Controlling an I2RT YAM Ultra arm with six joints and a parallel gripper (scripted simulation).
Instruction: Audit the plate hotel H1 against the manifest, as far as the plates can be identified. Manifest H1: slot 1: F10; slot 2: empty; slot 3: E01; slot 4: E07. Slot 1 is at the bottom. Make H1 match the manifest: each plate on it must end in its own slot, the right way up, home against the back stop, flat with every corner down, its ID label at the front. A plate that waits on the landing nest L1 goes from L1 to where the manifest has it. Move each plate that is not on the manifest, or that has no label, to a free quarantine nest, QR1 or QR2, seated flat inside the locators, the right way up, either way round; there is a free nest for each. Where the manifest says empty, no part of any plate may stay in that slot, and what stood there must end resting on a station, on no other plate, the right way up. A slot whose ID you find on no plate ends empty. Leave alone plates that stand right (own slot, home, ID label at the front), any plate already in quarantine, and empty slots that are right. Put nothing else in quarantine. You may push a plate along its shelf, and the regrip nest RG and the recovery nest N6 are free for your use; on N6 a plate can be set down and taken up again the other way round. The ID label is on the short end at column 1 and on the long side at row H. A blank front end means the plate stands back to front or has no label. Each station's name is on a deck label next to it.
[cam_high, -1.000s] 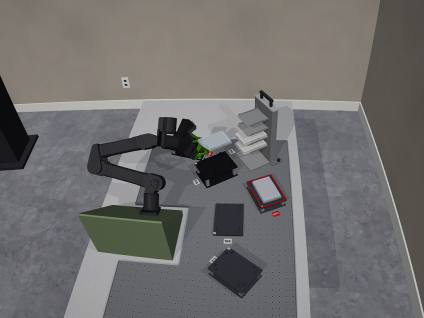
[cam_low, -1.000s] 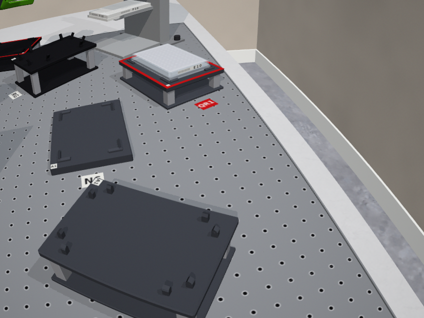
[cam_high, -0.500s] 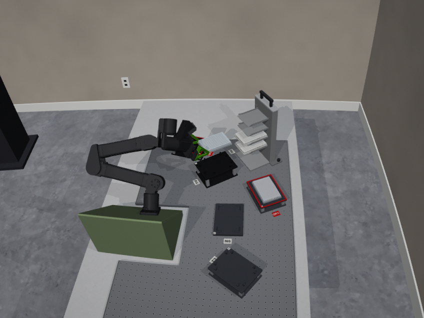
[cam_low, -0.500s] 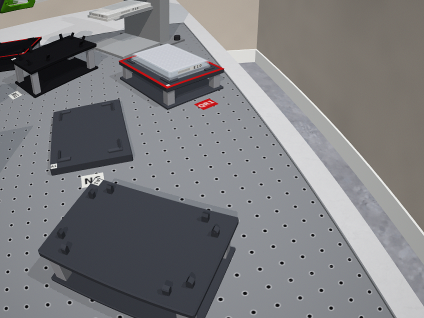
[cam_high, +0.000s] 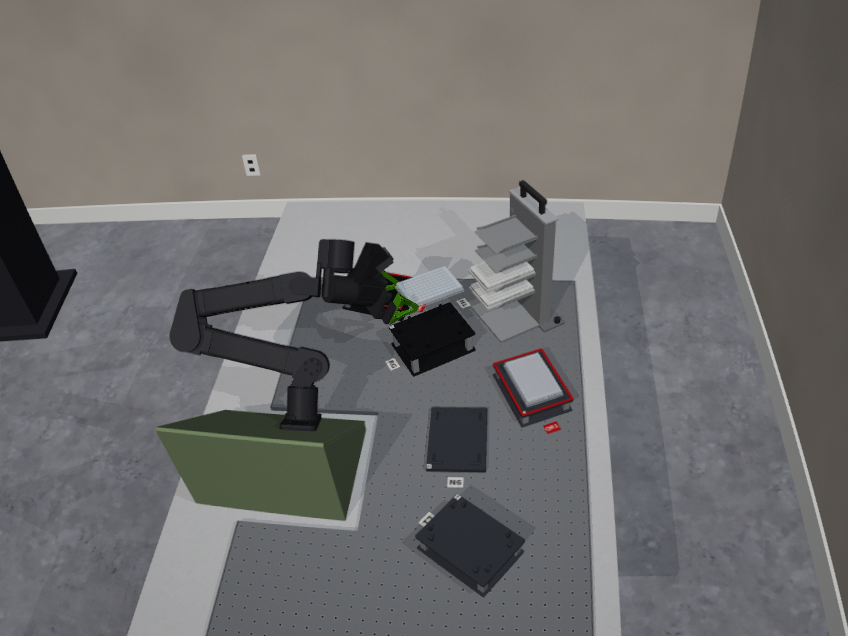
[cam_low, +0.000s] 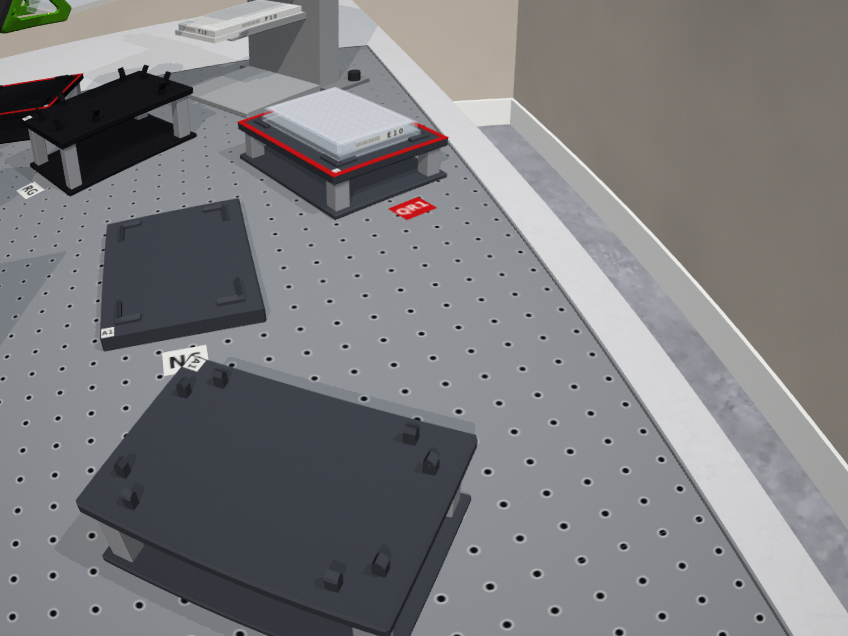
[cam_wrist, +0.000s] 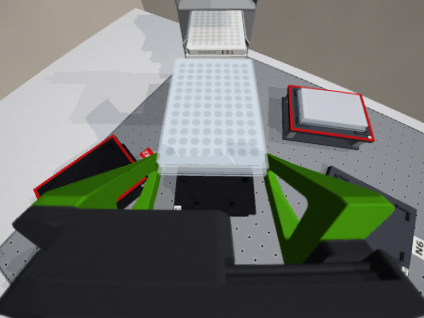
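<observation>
My hand is 130 mm above the black regrip nest RG, 50 mm short of it and 20 mm to the right of it. From my hand the other things lie so: plate hotel H1: 290 mm ahead, 130 mm to the left, 30 mm below; H1 deck label: 180 mm below, 170 mm to the left, 130 mm ahead; red-rimmed nest QR2: 200 mm to the left, 150 mm below, 80 mm behind.
</observation>
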